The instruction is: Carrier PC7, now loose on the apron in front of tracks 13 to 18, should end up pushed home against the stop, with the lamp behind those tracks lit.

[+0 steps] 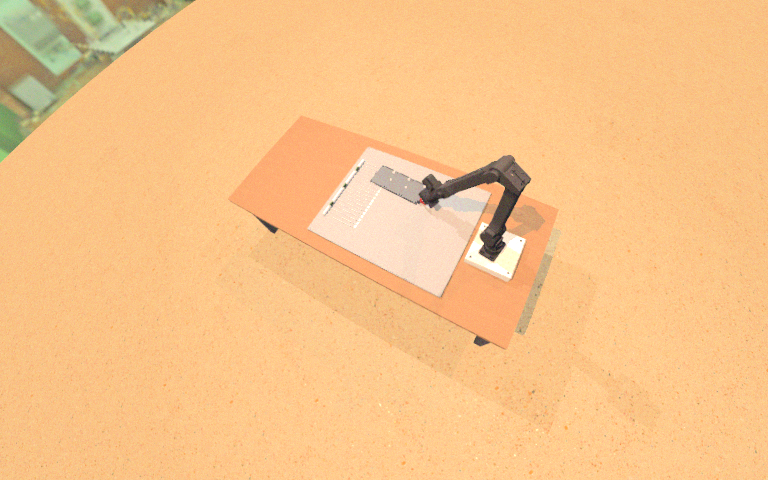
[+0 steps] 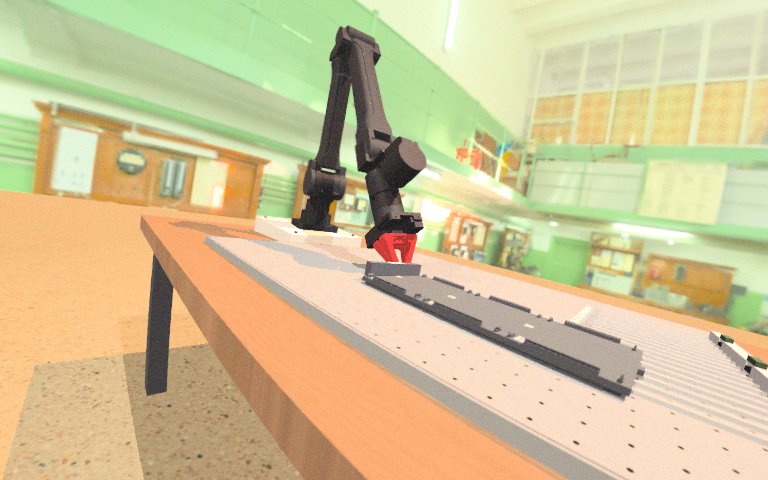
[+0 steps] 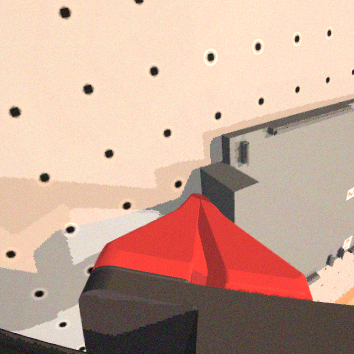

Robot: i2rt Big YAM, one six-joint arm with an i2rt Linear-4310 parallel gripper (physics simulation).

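Frame: origin at the arm's base, x ahead, y left, z up, level; centimetres.
Where they show: gripper, fingertip midpoint: (image 1: pixel 420 201) (image 2: pixel 404 279) (image 3: pixel 195 204); arm's base at its link origin: (image 1: pixel 492 248) (image 2: pixel 314 228).
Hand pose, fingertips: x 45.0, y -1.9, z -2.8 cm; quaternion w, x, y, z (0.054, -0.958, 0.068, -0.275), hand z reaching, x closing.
Things, the pixels of their centre, and the offset from my fingertips. "spot": a spot on its surface instead. Level surfaces: height alone.
- carrier at the middle of its body: (image 2: pixel 484 305) (image 1: pixel 398 183) dx +16.8, dy -1.5, dz +1.4 cm
- white stop bar at a spot on its surface: (image 1: pixel 339 192) spot: dx +40.1, dy +23.4, dz +1.4 cm
- pale perforated board at its surface level: dz -0.1 cm
- orange-brown table at its surface level: dz -1.4 cm
The carrier (image 1: pixel 396 183) (image 2: pixel 498 316) (image 3: pixel 295 170), a long dark grey plate, lies flat with its far end over the near part of the white-lined tracks (image 1: pixel 352 208) (image 2: pixel 685 367). A gap separates it from the white stop bar (image 1: pixel 339 192) behind them. Dark green lamp blocks (image 1: pixel 357 168) (image 2: pixel 757 362) on the bar look unlit. My gripper (image 1: pixel 421 202) (image 2: pixel 400 262) (image 3: pixel 195 204) is shut and empty. Its red tips are at the carrier's raised near-end wall (image 2: pixel 392 268) (image 3: pixel 218 192), low on its outer side; contact is unclear. The carrier's label and the track numbers are unreadable.
A pale perforated board (image 1: pixel 419 249) (image 2: pixel 453 362) (image 3: pixel 115 115) lies on the orange-brown table (image 1: pixel 283 164) (image 2: pixel 317 413). The arm's white base block (image 1: pixel 515 257) (image 2: pixel 271 228) stands at the end opposite the stop. The carrier runs near one long edge of the board.
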